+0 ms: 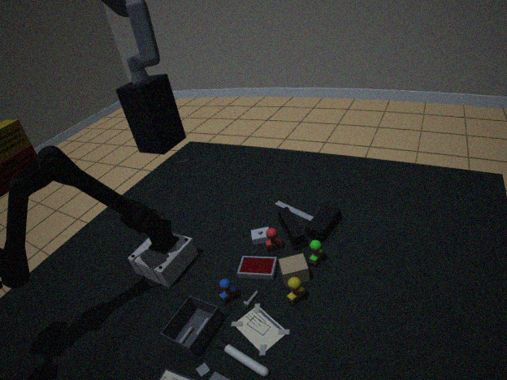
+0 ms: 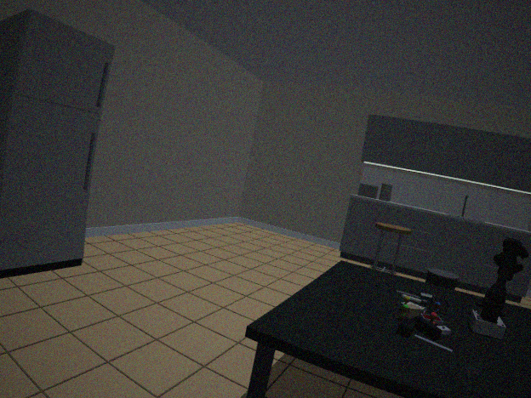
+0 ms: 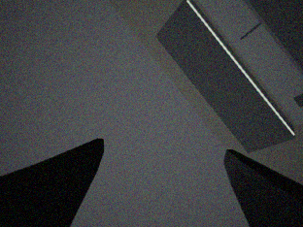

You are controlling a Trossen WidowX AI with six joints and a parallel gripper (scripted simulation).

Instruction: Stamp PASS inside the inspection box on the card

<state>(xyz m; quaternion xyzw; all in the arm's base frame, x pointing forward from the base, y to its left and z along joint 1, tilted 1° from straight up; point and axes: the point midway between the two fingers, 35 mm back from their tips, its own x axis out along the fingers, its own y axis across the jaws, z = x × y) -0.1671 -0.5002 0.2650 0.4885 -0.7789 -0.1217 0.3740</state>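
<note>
Now: gripper tip 560 mm short of the green-knobbed PASS stamp, 650 mm to the right of it and 330 mm above it. Round my gripper tip: dark tray: 380 mm ahead, 360 mm to the left, 330 mm below; white cylinder: 490 mm ahead, 350 mm to the left, 340 mm below; blue stamp: 410 mm ahead, 470 mm to the left, 330 mm below.
</note>
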